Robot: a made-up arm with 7 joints. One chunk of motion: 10 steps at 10 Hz.
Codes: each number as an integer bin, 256 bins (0 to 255) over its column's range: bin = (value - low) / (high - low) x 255, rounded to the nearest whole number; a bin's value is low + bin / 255 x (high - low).
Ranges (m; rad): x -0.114..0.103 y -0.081..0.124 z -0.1..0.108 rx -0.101..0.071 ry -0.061..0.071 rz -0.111..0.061
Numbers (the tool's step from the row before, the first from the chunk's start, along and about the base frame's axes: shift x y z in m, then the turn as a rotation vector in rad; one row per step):
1: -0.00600 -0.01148 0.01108 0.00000 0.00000 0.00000
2: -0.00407 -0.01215 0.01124 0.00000 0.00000 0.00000
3: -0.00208 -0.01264 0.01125 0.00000 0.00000 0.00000
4: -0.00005 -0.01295 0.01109 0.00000 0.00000 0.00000
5: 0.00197 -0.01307 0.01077 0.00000 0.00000 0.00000
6: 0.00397 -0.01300 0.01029 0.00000 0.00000 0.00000
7: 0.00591 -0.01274 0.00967 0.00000 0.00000 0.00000
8: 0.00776 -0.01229 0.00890 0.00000 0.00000 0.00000
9: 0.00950 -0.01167 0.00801 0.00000 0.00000 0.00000
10: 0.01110 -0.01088 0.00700 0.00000 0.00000 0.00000
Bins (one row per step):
1: 127 86 136 150 118 165
2: 129 86 136 150 118 165
3: 132 85 136 150 118 165
4: 134 85 136 150 118 165
5: 136 84 136 150 118 165
6: 139 85 135 150 118 165
7: 141 85 134 150 118 165
8: 143 85 134 150 118 165
9: 145 86 132 150 118 165
10: 147 87 131 150 118 165

